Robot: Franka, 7 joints.
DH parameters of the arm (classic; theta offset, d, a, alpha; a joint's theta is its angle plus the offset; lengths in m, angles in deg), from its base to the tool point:
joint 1: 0 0.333 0 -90
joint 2: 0 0 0 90
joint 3: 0 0.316 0.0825 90
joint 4: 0 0 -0.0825 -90
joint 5: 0 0.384 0 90
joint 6: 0 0 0.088 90
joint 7: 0 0.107 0 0
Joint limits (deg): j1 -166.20..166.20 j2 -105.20..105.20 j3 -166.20..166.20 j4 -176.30..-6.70 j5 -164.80..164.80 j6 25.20..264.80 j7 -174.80..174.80
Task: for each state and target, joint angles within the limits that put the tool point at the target. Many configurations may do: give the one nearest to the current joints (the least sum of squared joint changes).
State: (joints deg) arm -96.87 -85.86 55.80 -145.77 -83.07 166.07 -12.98
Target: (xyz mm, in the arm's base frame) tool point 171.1 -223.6 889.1
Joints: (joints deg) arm -116.02 -57.74 21.60 -113.63 -79.45 156.05 -12.98
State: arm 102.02 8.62 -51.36 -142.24 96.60 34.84 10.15
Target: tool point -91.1 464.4 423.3
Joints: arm 118.49 11.17 -35.68 -128.97 101.09 39.23 10.15
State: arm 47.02 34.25 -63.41 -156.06 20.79 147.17 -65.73
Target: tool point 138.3 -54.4 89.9
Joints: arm 54.43 28.00 -45.18 -174.97 21.18 138.22 -65.73
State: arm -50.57 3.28 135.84 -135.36 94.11 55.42 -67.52
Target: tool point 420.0 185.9 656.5
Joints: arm -82.42 24.98 104.56 -116.38 102.42 57.08 -67.52
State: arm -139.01 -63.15 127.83 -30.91 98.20 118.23 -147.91
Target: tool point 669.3 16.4 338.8
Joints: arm -136.78 -44.52 117.72 -92.96 79.11 90.89 -147.91
